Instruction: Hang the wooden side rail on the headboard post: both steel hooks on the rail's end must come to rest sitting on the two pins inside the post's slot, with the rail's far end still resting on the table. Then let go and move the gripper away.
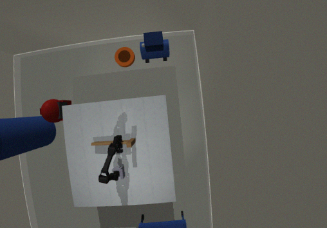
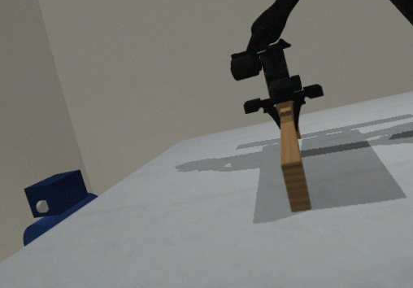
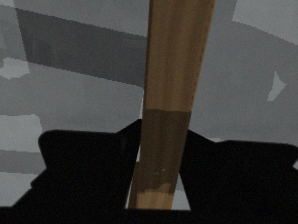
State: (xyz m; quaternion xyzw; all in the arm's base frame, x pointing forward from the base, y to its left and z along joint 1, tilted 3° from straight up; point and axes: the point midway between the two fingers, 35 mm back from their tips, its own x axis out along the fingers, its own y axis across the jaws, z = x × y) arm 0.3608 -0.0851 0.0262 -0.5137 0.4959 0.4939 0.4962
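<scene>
The headboard post lies 120 mm to the right of my gripper tip and 40 mm above it.
</scene>
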